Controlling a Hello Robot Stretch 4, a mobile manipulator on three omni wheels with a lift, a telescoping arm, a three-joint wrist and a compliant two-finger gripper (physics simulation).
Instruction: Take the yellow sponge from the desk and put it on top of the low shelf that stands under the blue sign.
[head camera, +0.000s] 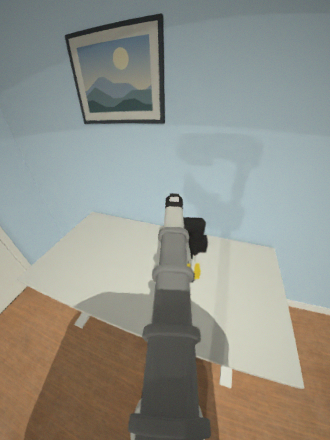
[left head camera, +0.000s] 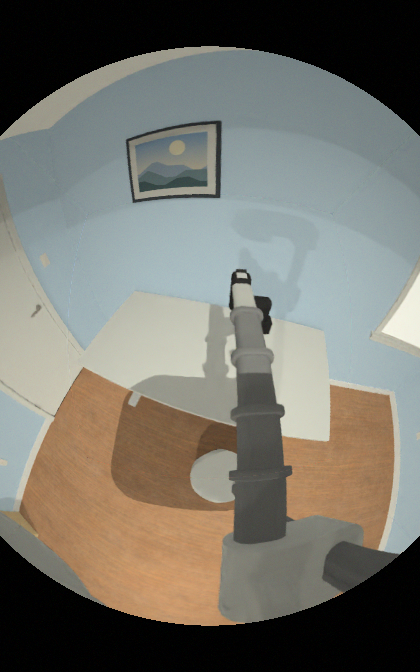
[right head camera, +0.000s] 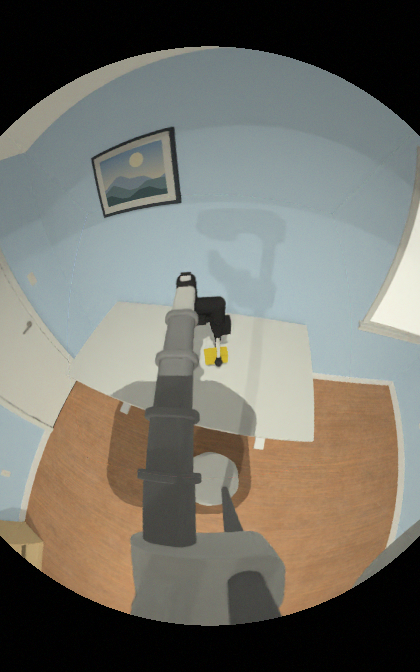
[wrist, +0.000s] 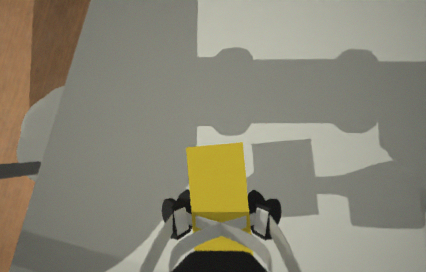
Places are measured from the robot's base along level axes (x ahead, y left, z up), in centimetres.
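Pixels of known places: gripper, fingertip midpoint: (wrist: 221, 205).
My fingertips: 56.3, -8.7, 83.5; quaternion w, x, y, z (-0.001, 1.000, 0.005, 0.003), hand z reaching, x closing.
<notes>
Behind a point stands the place of what it marks, as x, y, z.
The yellow sponge (wrist: 217, 177) {56.0, -5.3, 89.0} (right head camera: 209, 356) (head camera: 197, 271) {54.4, -11.5, 88.7} is held between the two fingertips of my gripper (wrist: 221, 205) {56.3, -8.7, 83.5} (right head camera: 218, 358), which is shut on it. In the wrist view the sponge's shadow lies apart from it on the white desk (wrist: 300, 30) {69.0, 15.9, 69.2} (right head camera: 290, 395) (head camera: 265, 310) {45.1, -47.3, 69.2} (left head camera: 305, 395), so the sponge hangs above the top. In the head camera view the arm hides part of the sponge and gripper; in the left head camera view the arm hides the sponge. The low shelf and the blue sign do not show in any view.
A round grey stool (left head camera: 212, 475) (right head camera: 207, 470) (wrist: 40, 130) {-10.2, 3.5, 18.7} stands at the desk's front edge, under the extended arm (left head camera: 257, 445) (right head camera: 170, 445). A door (left head camera: 30, 370) (right head camera: 25, 370) is at the left. A light wooden piece of furniture (right head camera: 20, 532) shows at the lower left. A framed picture (head camera: 120, 75) {116.7, 29.0, 165.3} hangs above the desk.
</notes>
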